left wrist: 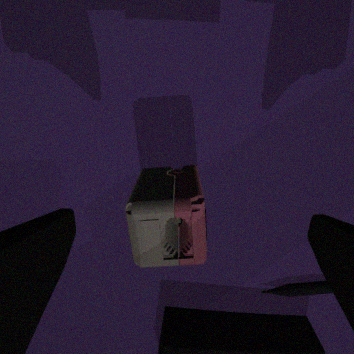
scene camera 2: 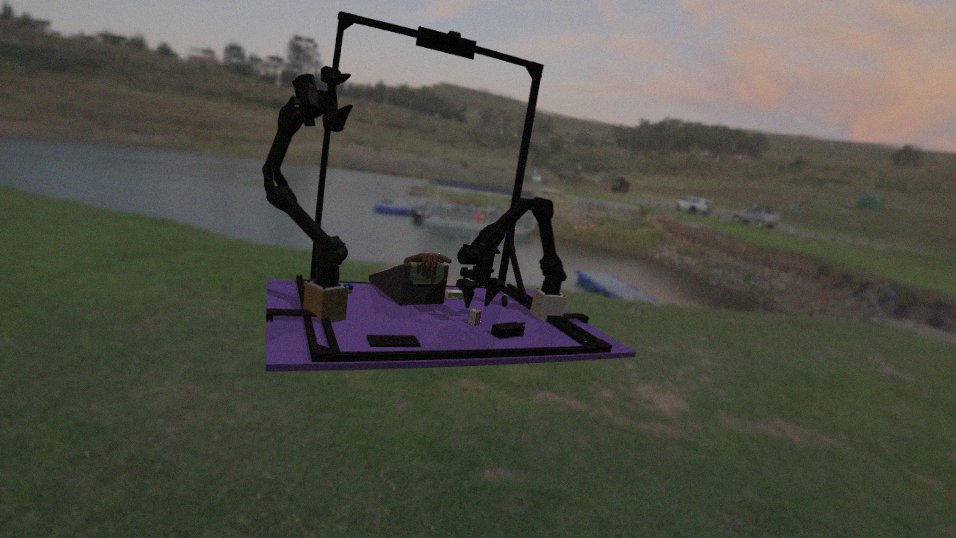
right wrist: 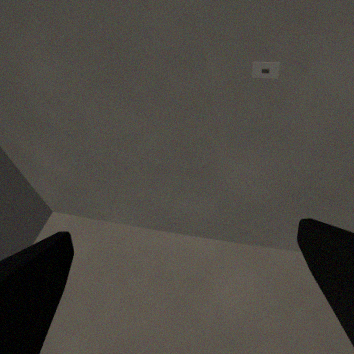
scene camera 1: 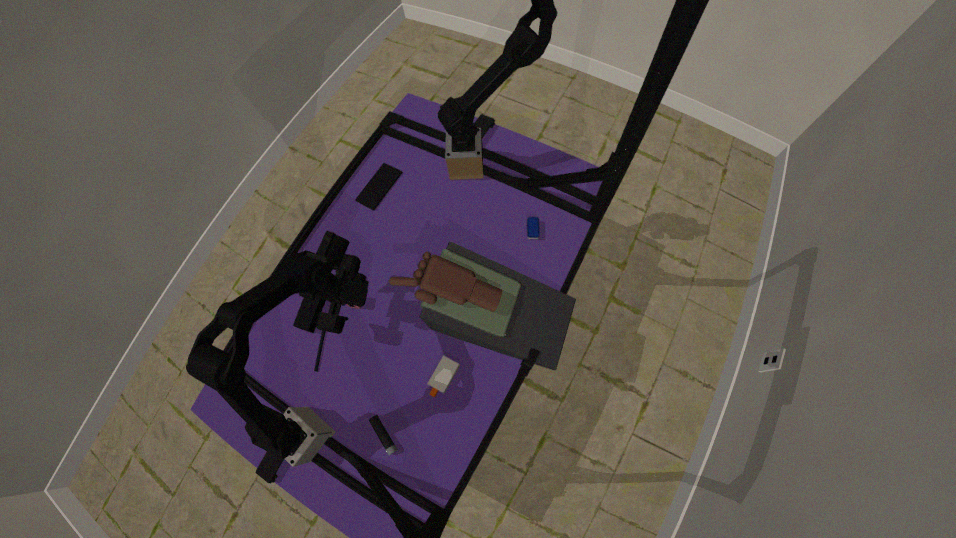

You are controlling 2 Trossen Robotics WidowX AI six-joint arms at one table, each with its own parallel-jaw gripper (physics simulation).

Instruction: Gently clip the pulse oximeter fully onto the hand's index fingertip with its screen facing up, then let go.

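Frame: origin at the left arm's base, x ahead, y left, z up, level; millimetres.
Seen in the pictures: left gripper, fingertip midpoint: (left wrist: 194, 223) (scene camera 2: 476, 307); right gripper, fingertip midpoint: (scene camera 2: 350, 89) (right wrist: 186, 236); left arm's base at its link origin: (scene camera 2: 550, 292) (scene camera 1: 290, 436); right arm's base at its link origin: (scene camera 2: 326, 284) (scene camera 1: 463, 142).
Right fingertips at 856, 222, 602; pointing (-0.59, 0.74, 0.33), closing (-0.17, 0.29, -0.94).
Offsets run from my right fingertips to a thing's middle, as dx, dy, dz. "spot": to the spot under its first point.
The pulse oximeter @(-510, -99, -679) (scene camera 2: 474, 316) (left wrist: 155, 235), part whitish and part pink-red, stands on the purple table top; its screen does not show. In the left wrist view its seam runs up the picture between the pale half and the pink half. My left gripper (scene camera 2: 479, 304) (left wrist: 194, 223) is open above it, fingers pointing down, one on each side with gaps. In scene camera 1 the left arm mostly hides the oximeter. The brown hand (scene camera 1: 447, 279) (scene camera 2: 427, 258) rests palm down, its index finger (scene camera 1: 402, 281) pointing left in scene camera 1. My right gripper (scene camera 2: 348, 92) (right wrist: 186, 236) is open and empty, raised high.
The hand lies on a green pad @(spot: -351, -455, -602) (scene camera 1: 498, 324) on a dark wedge (scene camera 1: 544, 321) (scene camera 2: 417, 287). A black box @(-607, -10, -690) (scene camera 2: 508, 329) (left wrist: 240, 332) and a thin black stick @(-660, -94, -703) (scene camera 1: 320, 351) (left wrist: 300, 288) lie near the oximeter. A black slab @(-199, +90, -703) (scene camera 1: 379, 186), blue item @(-65, -370, -691) (scene camera 1: 532, 227), white box @(-527, -409, -693) (scene camera 1: 443, 373) and black cylinder @(-729, -376, -694) (scene camera 1: 381, 431) lie around.
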